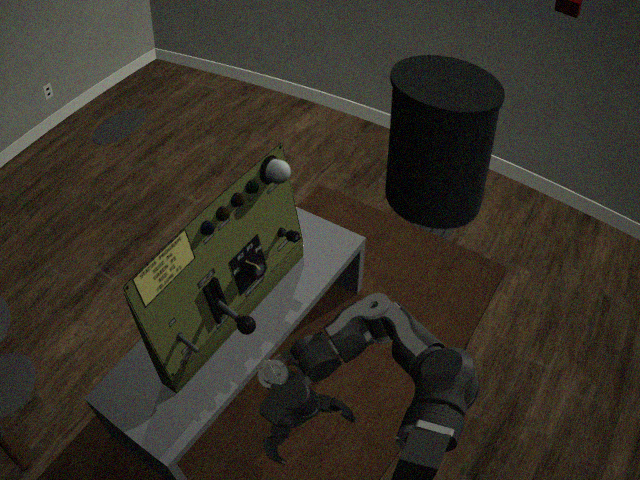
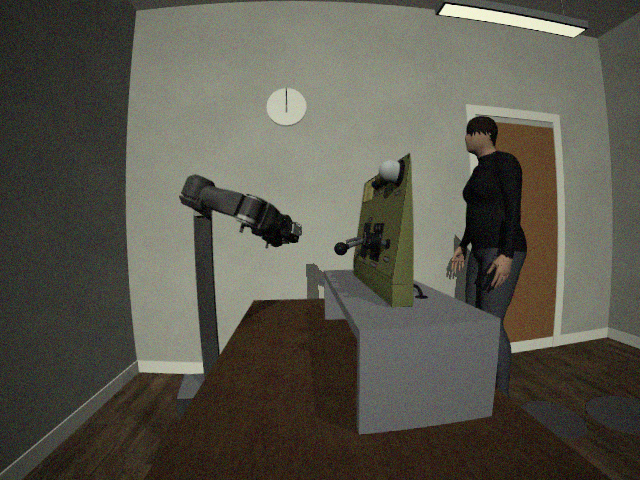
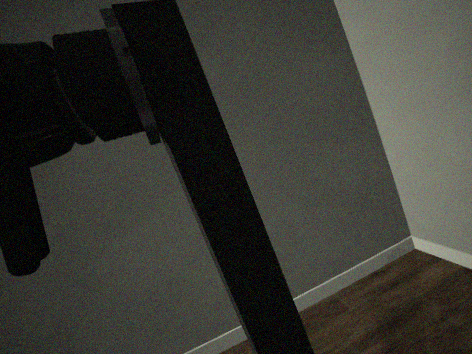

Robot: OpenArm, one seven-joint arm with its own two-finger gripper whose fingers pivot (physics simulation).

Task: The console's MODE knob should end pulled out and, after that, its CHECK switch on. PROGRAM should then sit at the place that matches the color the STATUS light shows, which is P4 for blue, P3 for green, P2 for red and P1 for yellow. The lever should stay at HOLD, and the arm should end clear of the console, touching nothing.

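The green console (image 1: pixel 180 330) (image 2: pixel 400 248) stands on a grey bench. Its labels are too small to read. A large STATUS dome (image 1: pixel 278 170) (image 2: pixel 389 171) looks whitish grey, with no clear colour. A black knob (image 1: pixel 293 236) stands out on a stem at the panel's right. The PROGRAM dial's pale pointer (image 1: pixel 253 265) sits inside a dark plate; its exact place is unclear. The lever's black ball (image 1: pixel 246 323) (image 2: pixel 340 248) sticks out from the centre slot. A metal switch (image 1: pixel 187 342) projects at lower left. My gripper (image 1: pixel 315 438) is open and empty, in front of the console, apart from it.
The grey bench (image 1: pixel 330 232) (image 2: pixel 429 372) stands on a brown mat (image 1: pixel 465 268) (image 2: pixel 248 413). A black drum (image 1: pixel 442 155) stands beyond the bench's right end. A person (image 2: pixel 491 206) stands behind the console. The arm's dark post (image 2: pixel 205 299) (image 3: pixel 220 200) stands opposite the console's front.
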